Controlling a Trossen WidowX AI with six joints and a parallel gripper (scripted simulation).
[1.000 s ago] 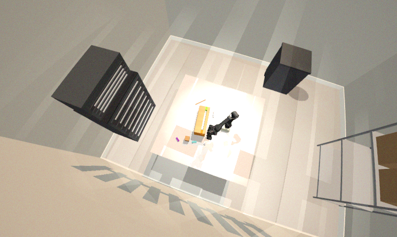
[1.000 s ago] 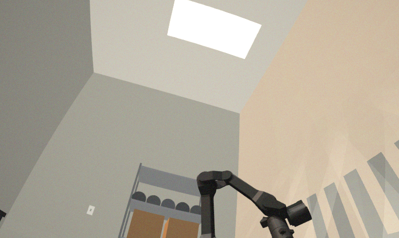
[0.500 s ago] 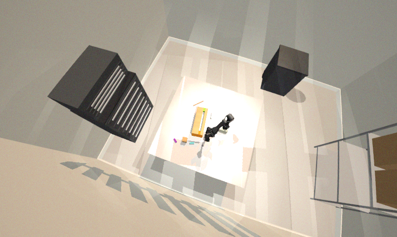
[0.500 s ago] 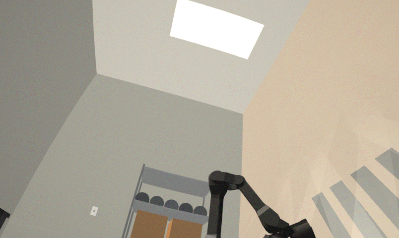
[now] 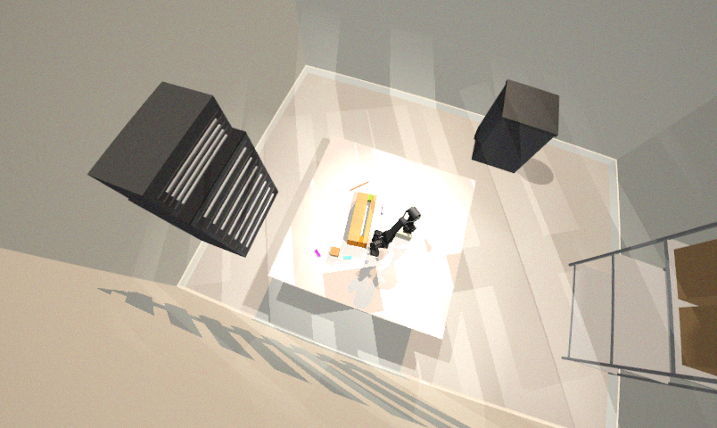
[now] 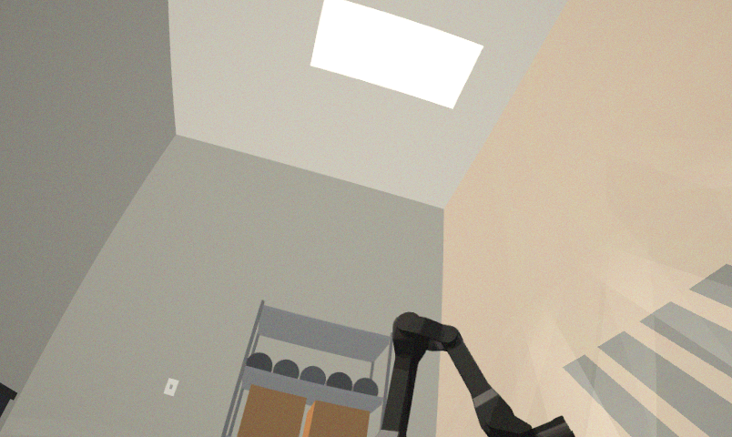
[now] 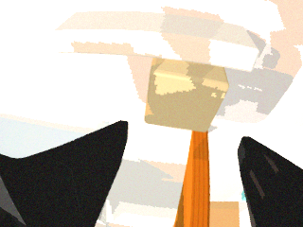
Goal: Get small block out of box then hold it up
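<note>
My gripper tip is now 2 cm past the tan block and 2 cm above it. Round my gripper tip: thin orange stick (48 cm to the right, 17 cm ahead, 3 cm below); then box (17 cm to the right, 6 cm ahead, 3 cm above).
</note>
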